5 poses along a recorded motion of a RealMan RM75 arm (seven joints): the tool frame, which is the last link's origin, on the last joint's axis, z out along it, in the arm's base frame.
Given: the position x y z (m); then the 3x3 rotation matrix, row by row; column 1 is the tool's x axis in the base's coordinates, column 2 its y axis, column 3 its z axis. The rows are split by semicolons.
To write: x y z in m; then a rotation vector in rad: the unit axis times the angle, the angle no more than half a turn. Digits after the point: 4 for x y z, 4 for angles. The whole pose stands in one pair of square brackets.
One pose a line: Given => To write
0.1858 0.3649 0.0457; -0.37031 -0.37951 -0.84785; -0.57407 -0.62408 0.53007; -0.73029 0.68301 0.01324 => [0.1858 0.3649 0.0457 1.6770 -1.2891 -2.1333]
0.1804 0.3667 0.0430; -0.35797 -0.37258 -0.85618; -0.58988 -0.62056 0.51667; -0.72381 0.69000 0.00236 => [0.1804 0.3667 0.0430 1.6816 -1.2843 -2.1083]
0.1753 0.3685 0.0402; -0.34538 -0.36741 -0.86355; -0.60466 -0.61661 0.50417; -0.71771 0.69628 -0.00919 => [0.1753 0.3685 0.0402 1.6874 -1.2810 -2.0838]
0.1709 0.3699 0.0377; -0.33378 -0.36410 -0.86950; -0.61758 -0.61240 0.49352; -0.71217 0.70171 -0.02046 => [0.1709 0.3699 0.0377 1.6932 -1.2795 -2.0615]
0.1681 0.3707 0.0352; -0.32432 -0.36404 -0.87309; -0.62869 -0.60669 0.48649; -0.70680 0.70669 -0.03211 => [0.1681 0.3707 0.0352 1.6985 -1.2828 -2.0415]
